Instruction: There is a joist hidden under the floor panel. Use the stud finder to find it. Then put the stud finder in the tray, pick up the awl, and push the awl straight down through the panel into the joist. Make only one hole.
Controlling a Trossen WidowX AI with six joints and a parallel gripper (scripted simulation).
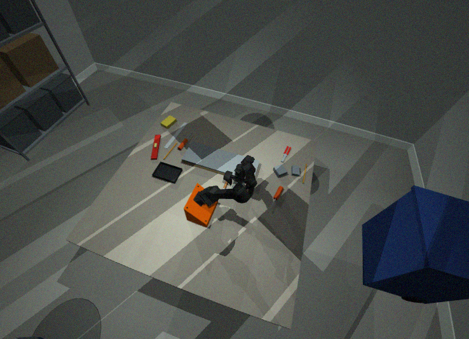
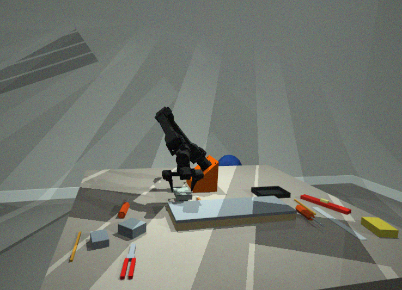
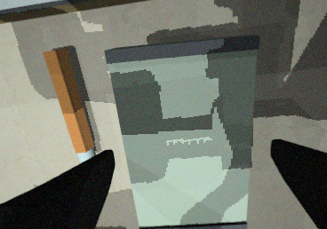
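Now: gripper tip 1 cm short of the stud finder and 4 cm above it. The rest, counted from my gripper tip: awl (2 cm behind, 8 cm to the left, 5 cm below); then ruler (25 cm ahead, 63 cm to the left, 5 cm below); then black tray (8 cm behind, 48 cm to the left, 4 cm below).
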